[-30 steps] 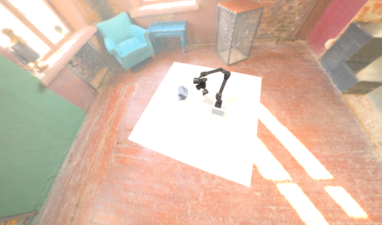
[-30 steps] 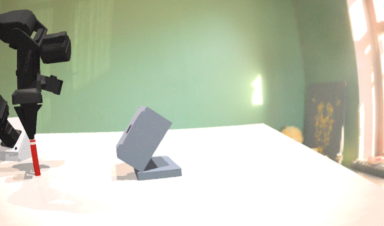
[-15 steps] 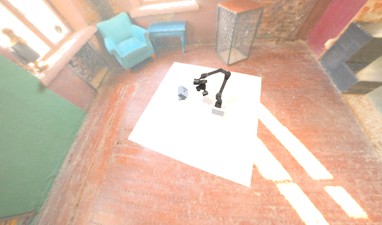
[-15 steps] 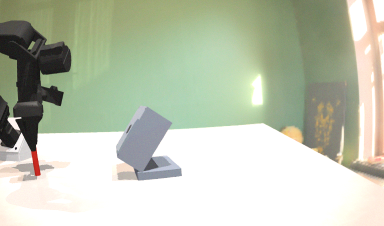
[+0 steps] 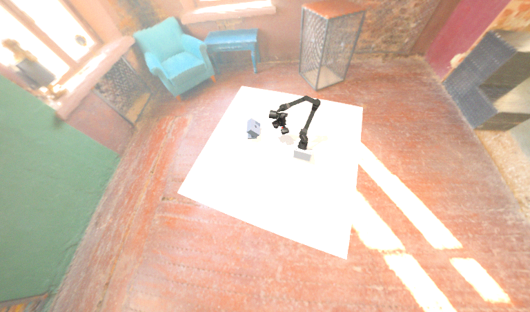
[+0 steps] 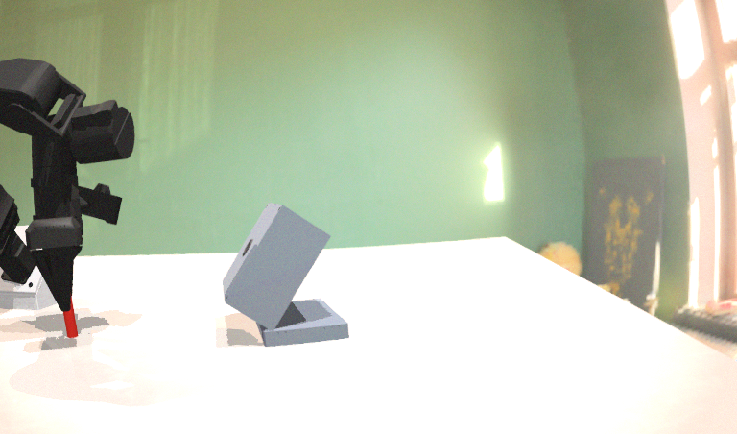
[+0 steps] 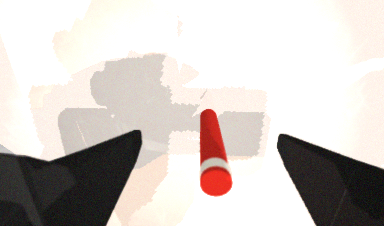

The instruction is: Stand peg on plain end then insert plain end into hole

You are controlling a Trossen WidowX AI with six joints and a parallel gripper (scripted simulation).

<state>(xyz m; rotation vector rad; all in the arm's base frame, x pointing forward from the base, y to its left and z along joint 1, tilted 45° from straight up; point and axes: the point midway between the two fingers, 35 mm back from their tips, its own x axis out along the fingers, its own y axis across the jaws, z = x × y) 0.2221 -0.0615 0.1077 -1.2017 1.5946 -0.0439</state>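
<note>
Right now my gripper tip is 2 cm below the red peg. The rest, counted from my gripper tip: grey base plate 25 cm ahead, 10 cm to the left, 3 cm below; grey sloped panel 24 cm ahead, 9 cm to the left, 4 cm above.
</note>
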